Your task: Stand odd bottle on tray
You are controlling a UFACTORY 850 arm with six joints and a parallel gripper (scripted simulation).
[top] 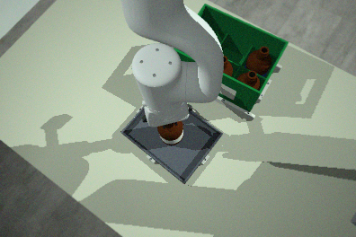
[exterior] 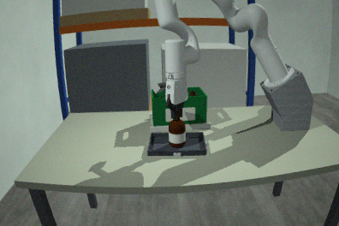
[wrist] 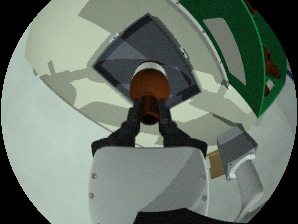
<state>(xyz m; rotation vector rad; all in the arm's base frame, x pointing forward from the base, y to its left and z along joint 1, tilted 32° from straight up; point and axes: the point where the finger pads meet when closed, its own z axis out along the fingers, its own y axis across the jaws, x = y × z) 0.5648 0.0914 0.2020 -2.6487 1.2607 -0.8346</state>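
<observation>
Right now my hand is 150 mm above the dark grey tray. Round my hand: green crate: 260 mm to the right, 80 mm behind, 70 mm below.
</observation>
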